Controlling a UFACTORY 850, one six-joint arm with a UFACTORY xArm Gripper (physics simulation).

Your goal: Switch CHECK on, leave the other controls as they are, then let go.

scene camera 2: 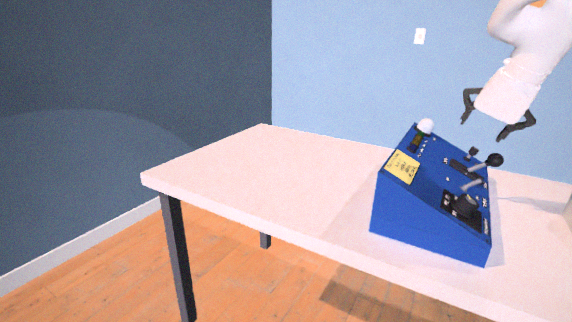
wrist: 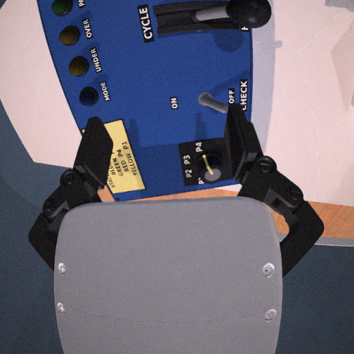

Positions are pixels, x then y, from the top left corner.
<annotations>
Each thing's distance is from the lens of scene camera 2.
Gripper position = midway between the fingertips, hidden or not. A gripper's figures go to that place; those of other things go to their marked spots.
my gripper [scene camera 2: 480, 130]: 0.91 m
blue sloped console [scene camera 2: 415, 186]: 0.77 m
</annotations>
